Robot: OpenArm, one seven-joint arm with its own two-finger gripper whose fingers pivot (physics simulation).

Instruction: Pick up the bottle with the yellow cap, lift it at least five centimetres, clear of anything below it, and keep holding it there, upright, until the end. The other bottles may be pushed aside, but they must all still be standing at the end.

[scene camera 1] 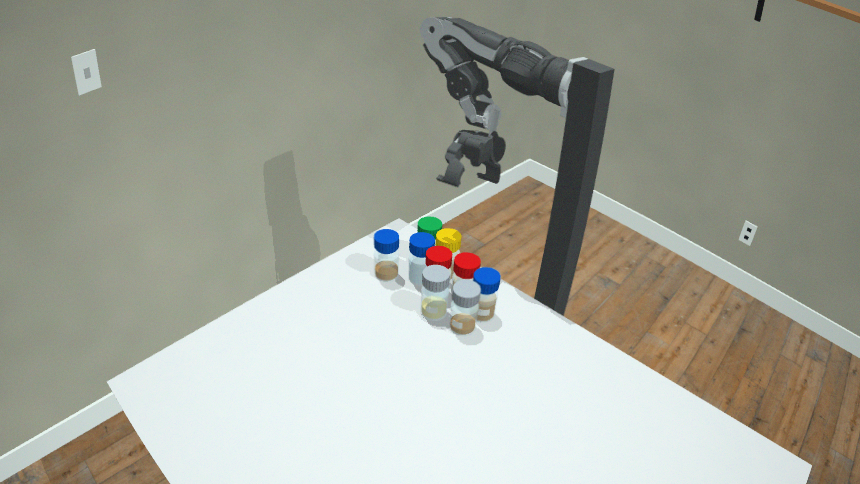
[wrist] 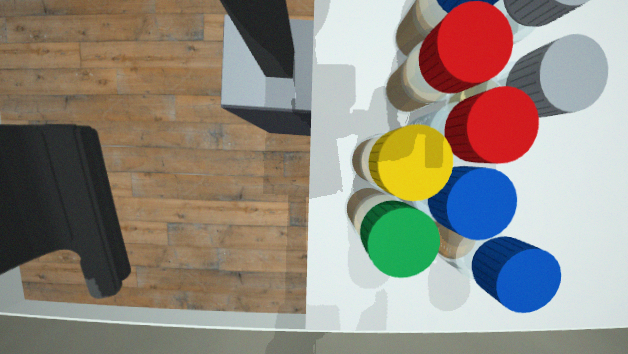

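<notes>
The bottle with the yellow cap (scene camera 1: pixel 448 238) (wrist: pixel 417 162) stands upright at the back of the bottle group, near the table's edge; in the scene view its body is mostly hidden by the bottles in front. In the wrist view it is between the green-capped bottle (scene camera 1: pixel 429 226) (wrist: pixel 404 240) and a red-capped bottle (scene camera 1: pixel 438 257) (wrist: pixel 495 125), with a blue-capped bottle (scene camera 1: pixel 421 244) (wrist: pixel 480 202) close beside it. My gripper (scene camera 1: pixel 469 179) is open and empty, high above the bottles. One dark finger shows at the left of the wrist view, well apart from the bottles.
Another red-capped bottle (scene camera 1: pixel 467 264) (wrist: pixel 475 42), two grey-capped bottles (scene camera 1: pixel 436 278) (scene camera 1: pixel 465 293) and a blue-capped bottle (scene camera 1: pixel 486 280) stand at the near side. Another blue-capped bottle (scene camera 1: pixel 386 240) (wrist: pixel 529 280) stands apart at the left. The dark post (scene camera 1: pixel 574 180) rises beside the white table (scene camera 1: pixel 361 385).
</notes>
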